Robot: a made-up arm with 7 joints. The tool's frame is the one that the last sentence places. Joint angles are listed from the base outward.
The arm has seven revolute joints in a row. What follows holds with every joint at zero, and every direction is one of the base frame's.
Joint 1 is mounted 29.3 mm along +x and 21.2 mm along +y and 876.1 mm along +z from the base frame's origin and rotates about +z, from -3.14 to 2.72 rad.
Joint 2 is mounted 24.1 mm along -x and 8 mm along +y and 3.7 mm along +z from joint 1 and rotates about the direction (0, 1, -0.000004), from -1.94 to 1.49 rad.
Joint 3 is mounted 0.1 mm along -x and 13.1 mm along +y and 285.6 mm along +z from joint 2 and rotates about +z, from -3.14 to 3.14 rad.
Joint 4 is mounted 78.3 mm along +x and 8.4 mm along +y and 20 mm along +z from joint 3 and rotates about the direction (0, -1, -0.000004), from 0.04 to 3.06 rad.
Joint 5 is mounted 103.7 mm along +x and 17.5 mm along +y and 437.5 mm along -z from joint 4 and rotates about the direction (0, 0.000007, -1), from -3.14 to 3.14 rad.
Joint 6 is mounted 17.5 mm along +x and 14 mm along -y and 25 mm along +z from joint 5 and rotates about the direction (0, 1, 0.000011), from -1.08 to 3.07 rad.
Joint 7 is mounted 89.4 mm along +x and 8.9 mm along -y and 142.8 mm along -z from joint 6 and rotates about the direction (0, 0.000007, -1), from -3.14 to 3.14 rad.
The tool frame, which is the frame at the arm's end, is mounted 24.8 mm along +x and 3.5 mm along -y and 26.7 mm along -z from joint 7; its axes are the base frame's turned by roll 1.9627, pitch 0.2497 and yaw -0.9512 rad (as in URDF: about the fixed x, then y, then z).
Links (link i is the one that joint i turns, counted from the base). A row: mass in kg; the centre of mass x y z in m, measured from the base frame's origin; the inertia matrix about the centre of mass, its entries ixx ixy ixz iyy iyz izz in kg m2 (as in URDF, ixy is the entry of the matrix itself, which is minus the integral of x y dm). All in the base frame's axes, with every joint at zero. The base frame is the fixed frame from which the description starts. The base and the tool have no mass.
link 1: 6.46; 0.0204 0.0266 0.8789; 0.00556 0 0 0.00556 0 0.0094
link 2: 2.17; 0.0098 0.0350 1.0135; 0.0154 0 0.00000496 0.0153 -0.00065 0.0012
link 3: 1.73; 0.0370 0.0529 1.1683; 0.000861 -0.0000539 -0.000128 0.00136 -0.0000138 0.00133
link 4: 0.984; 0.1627 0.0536 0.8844; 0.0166 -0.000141 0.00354 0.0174 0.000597 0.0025
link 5: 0.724; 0.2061 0.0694 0.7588; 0.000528 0 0 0.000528 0 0.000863
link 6: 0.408; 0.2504 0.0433 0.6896; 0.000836 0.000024 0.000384 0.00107 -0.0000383 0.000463
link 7: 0.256; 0.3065 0.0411 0.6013; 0.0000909 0 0 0.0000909 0 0.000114
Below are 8 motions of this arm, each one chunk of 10 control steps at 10 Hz.
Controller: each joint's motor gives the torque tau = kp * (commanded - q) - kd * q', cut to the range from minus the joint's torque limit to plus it. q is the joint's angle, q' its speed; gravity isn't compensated. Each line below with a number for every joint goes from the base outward.
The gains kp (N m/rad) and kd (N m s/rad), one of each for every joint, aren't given. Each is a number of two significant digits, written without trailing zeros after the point. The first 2 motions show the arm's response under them.
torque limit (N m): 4.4 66 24 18 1.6 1.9 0.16
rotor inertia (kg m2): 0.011 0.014 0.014 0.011 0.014 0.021 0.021
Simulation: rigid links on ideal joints. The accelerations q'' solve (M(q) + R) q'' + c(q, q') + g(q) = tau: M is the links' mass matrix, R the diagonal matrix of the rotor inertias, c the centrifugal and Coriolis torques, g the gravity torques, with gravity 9.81 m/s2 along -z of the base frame. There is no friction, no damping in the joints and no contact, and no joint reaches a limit. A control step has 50 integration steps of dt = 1/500 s. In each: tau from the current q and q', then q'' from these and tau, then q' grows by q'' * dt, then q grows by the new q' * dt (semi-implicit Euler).
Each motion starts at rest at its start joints. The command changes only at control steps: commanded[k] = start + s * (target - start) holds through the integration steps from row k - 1 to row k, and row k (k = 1, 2, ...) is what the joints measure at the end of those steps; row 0 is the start. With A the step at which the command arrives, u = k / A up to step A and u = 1 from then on. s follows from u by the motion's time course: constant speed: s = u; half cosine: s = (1 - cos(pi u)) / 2; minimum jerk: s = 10 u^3 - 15 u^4 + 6 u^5; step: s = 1 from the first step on.
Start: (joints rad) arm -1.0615 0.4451 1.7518 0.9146 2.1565 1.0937 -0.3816
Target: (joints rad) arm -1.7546 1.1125 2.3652 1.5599 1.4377 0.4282 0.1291
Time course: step
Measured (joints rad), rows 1 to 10:
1: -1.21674 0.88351 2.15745 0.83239 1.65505 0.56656 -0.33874
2: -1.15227 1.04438 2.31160 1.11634 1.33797 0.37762 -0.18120
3: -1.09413 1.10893 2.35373 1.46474 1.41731 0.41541 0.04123
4: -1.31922 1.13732 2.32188 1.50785 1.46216 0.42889 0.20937
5: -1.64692 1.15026 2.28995 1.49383 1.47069 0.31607 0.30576
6: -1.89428 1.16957 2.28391 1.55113 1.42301 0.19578 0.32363
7: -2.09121 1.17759 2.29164 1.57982 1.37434 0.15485 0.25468
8: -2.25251 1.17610 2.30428 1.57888 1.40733 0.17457 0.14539
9: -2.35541 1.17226 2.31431 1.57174 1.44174 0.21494 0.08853
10: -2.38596 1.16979 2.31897 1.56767 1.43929 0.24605 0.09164
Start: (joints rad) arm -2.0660 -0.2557 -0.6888 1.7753 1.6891 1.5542 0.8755
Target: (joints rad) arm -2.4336 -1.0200 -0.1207 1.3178 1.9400 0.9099 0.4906
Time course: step
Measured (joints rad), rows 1 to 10:
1: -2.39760 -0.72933 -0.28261 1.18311 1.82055 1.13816 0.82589
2: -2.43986 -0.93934 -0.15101 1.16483 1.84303 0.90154 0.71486
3: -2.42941 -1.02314 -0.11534 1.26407 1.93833 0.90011 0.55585
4: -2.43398 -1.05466 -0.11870 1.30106 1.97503 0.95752 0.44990
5: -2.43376 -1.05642 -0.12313 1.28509 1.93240 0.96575 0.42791
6: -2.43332 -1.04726 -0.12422 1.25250 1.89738 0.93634 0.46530
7: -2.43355 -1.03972 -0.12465 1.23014 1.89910 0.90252 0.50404
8: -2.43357 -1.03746 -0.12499 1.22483 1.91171 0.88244 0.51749
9: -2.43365 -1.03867 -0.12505 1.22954 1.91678 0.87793 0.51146
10: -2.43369 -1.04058 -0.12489 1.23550 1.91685 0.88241 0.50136
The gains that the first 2 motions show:
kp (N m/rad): 110 270 160 72 4.5 4.3 2.3
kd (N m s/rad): 4.3 24 11 5.5 0.19 0.5 0.19
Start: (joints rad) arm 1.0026 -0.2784 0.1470 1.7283 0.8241 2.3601 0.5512
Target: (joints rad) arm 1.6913 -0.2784 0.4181 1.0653 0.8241 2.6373 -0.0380
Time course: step
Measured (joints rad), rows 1 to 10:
1: 0.91798 -0.31113 0.32423 1.36782 0.81177 2.46811 0.51194
2: 1.10108 -0.23658 0.39262 0.95368 0.74897 2.45342 0.39356
3: 1.40553 -0.22026 0.40425 0.76919 0.71490 2.36317 0.19585
4: 1.74867 -0.23110 0.43716 0.85996 0.73568 2.34796 -0.02182
5: 1.97114 -0.25692 0.45066 0.96879 0.84743 2.40181 -0.16939
6: 2.09847 -0.26816 0.45215 0.98655 0.89203 2.48588 -0.24527
7: 2.12534 -0.26744 0.45300 0.96625 0.82538 2.53511 -0.24513
8: 2.03721 -0.26468 0.45386 0.95227 0.77322 2.53495 -0.16410
9: 1.82915 -0.26294 0.45516 0.95255 0.79732 2.51325 -0.05118
10: 1.62766 -0.25439 0.41792 0.95663 0.81102 2.48390 0.00406

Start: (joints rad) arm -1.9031 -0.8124 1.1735 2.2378 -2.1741 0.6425 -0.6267
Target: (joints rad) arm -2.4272 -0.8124 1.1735 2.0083 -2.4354 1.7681 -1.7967
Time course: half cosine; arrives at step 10
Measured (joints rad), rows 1 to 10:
1: -1.91277 -0.84107 1.19391 2.21921 -2.18708 0.63873 -0.63858
2: -1.93814 -0.86938 1.21752 2.20502 -2.21681 0.60162 -0.68283
3: -1.98208 -0.88017 1.22432 2.18960 -2.24298 0.63013 -0.77080
4: -2.05165 -0.88037 1.22306 2.16194 -2.27774 0.75952 -0.90885
5: -2.14822 -0.87714 1.22105 2.12058 -2.32884 0.95179 -1.09335
6: -2.25556 -0.87214 1.21983 2.06598 -2.38136 1.15489 -1.30543
7: -2.35083 -0.86580 1.21826 2.01007 -2.41924 1.33745 -1.51079
8: -2.42057 -0.85997 1.21606 1.96705 -2.44122 1.49652 -1.67776
9: -2.45535 -0.85579 1.21385 1.94069 -2.45449 1.62884 -1.78909
10: -2.45621 -0.85465 1.21303 1.93461 -2.46276 1.72213 -1.83760

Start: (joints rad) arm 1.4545 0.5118 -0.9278 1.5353 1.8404 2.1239 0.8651
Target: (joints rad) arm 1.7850 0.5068 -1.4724 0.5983 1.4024 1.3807 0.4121
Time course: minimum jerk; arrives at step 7
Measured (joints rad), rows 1 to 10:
1: 1.46321 0.53696 -0.92452 1.47345 1.81887 2.10354 0.86030
2: 1.51422 0.55962 -0.95795 1.33568 1.70788 2.00842 0.83071
3: 1.59829 0.56320 -1.05174 1.15056 1.58920 1.86092 0.75749
4: 1.67678 0.55576 -1.18753 0.92919 1.51644 1.68646 0.64089
5: 1.72127 0.54573 -1.32707 0.71405 1.44437 1.49875 0.50884
6: 1.74195 0.53795 -1.42075 0.56008 1.35541 1.33998 0.40994
7: 1.76080 0.53333 -1.44757 0.50010 1.31983 1.27760 0.37382
8: 1.78061 0.53024 -1.44670 0.50833 1.37051 1.30018 0.38463
9: 1.79028 0.52849 -1.44405 0.53011 1.42515 1.33806 0.40548
10: 1.78971 0.52806 -1.44393 0.53718 1.42613 1.35484 0.41571

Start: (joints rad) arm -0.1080 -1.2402 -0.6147 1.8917 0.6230 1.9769 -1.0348
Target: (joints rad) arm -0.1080 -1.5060 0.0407 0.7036 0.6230 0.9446 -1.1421
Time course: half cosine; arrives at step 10
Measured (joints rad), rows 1 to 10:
1: -0.10774 -1.27609 -0.62009 1.86649 0.58793 2.02406 -1.03650
2: -0.10569 -1.31742 -0.59998 1.82459 0.51528 2.06011 -1.04272
3: -0.11106 -1.35138 -0.53692 1.71954 0.49429 2.01188 -1.05330
4: -0.11121 -1.38012 -0.44308 1.55483 0.53689 1.88830 -1.06782
5: -0.10479 -1.40800 -0.33515 1.35174 0.58563 1.72062 -1.08513
6: -0.10371 -1.43739 -0.22355 1.13789 0.59946 1.54740 -1.10270
7: -0.11014 -1.46802 -0.11727 0.93949 0.59743 1.40101 -1.11870
8: -0.11333 -1.49584 -0.03094 0.77498 0.60684 1.29334 -1.13266
9: -0.11143 -1.51608 0.02445 0.65797 0.61711 1.22167 -1.14333
10: -0.11032 -1.52599 0.04694 0.60016 0.61618 1.18429 -1.14878

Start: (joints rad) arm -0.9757 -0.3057 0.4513 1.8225 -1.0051 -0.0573 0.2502
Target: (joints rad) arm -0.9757 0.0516 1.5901 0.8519 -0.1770 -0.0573 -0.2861
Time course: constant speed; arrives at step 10
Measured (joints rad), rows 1 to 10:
1: -0.97399 -0.28688 0.53718 1.73349 -0.88947 -0.06170 0.23193
2: -0.97121 -0.24201 0.65847 1.58033 -0.87491 -0.04616 0.18104
3: -0.97785 -0.19323 0.77373 1.42665 -0.89856 0.01100 0.11054
4: -0.98236 -0.15161 0.88359 1.30099 -0.81484 0.07587 0.04076
5: -0.98069 -0.11786 0.99427 1.20550 -0.65533 0.11898 -0.01671
6: -0.97557 -0.08736 1.10759 1.12130 -0.52363 0.13299 -0.06431
7: -0.96999 -0.05675 1.22223 1.03285 -0.44194 0.13058 -0.11116
8: -0.96555 -0.02554 1.33651 0.93935 -0.36686 0.12820 -0.16250
9: -0.96351 0.00603 1.44935 0.84565 -0.27355 0.13083 -0.21713
10: -0.96395 0.03802 1.56071 0.75402 -0.17021 0.13431 -0.27168

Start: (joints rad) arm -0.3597 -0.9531 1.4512 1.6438 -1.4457 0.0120 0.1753
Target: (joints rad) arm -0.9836 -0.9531 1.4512 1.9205 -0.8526 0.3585 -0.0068
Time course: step
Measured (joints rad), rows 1 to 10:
1: -0.48616 -0.99628 1.50357 1.81381 -1.23311 0.07944 0.12294
2: -0.58224 -1.01813 1.51760 1.88410 -0.84984 0.13163 0.01575
3: -0.66959 -1.01879 1.51056 1.89987 -0.87145 0.19869 -0.04691
4: -0.78612 -1.02066 1.51191 1.89932 -0.98367 0.22829 -0.05270
5: -0.93627 -1.02455 1.51640 1.89356 -0.98724 0.21604 -0.03375
6: -1.05962 -1.02054 1.51052 1.85161 -0.97361 0.23579 -0.01815
7: -1.16253 -1.01626 1.50662 1.83592 -0.97626 0.28325 -0.01502
8: -1.23995 -1.01331 1.50398 1.83339 -0.96154 0.30976 -0.01850
9: -1.28558 -1.01155 1.50247 1.83305 -0.95001 0.32007 -0.02183
10: -1.29754 -1.01088 1.50212 1.83258 -0.95130 0.32309 -0.02278

